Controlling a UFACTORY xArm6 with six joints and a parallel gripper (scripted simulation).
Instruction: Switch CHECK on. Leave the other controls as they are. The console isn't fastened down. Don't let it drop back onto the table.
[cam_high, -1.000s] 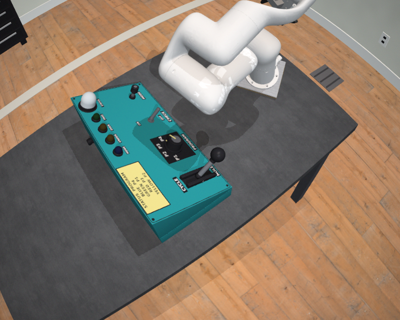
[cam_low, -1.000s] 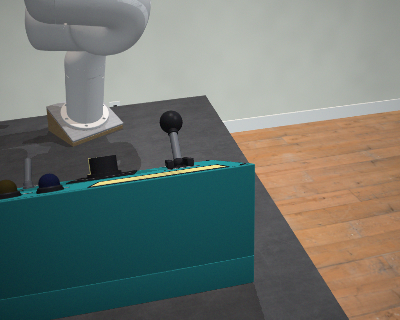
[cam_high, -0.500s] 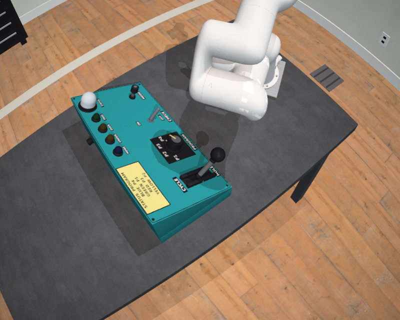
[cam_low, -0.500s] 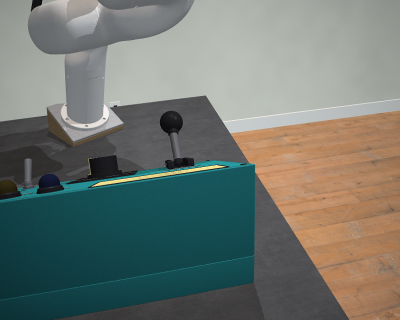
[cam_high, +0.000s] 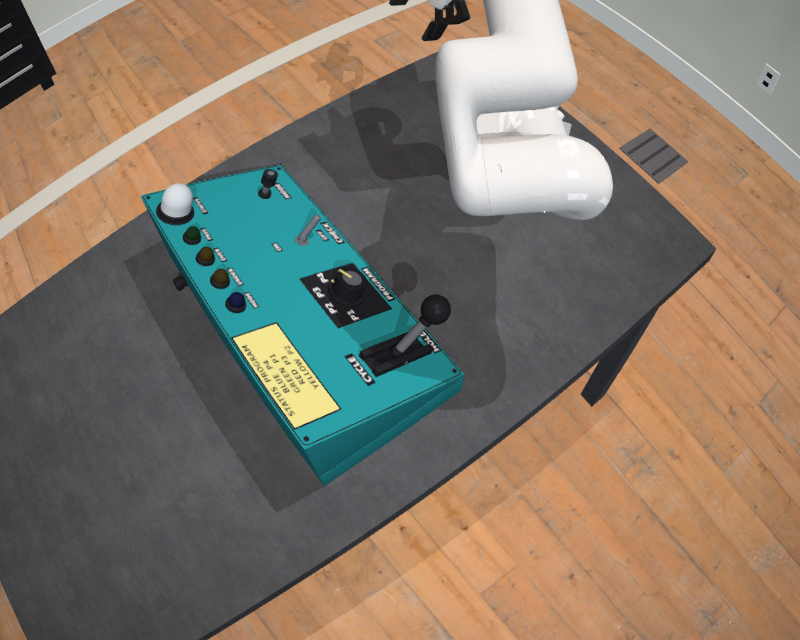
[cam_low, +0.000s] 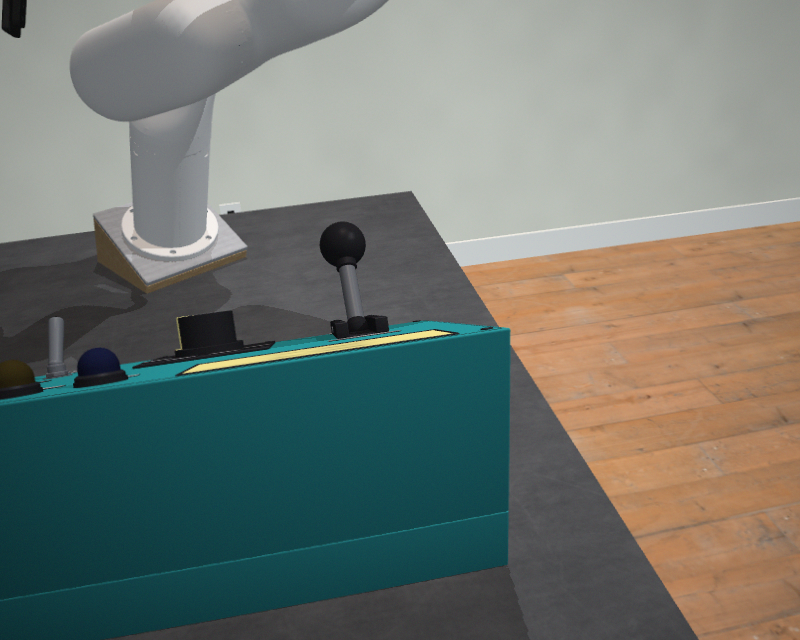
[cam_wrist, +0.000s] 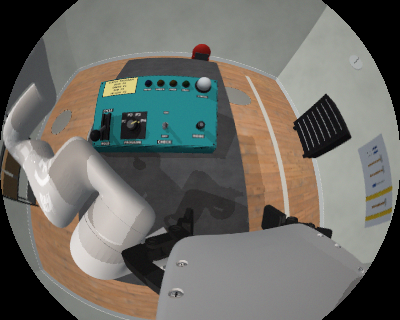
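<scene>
The check toggle is 290 mm ahead of my hand, 70 mm to the left of it and 240 mm below it. Round my hand: teal console 330 mm ahead, 130 mm to the left, 250 mm below; mode knob 280 mm ahead, 50 mm to the right, 230 mm below; program dial 300 mm ahead, 180 mm to the left, 230 mm below.
</scene>
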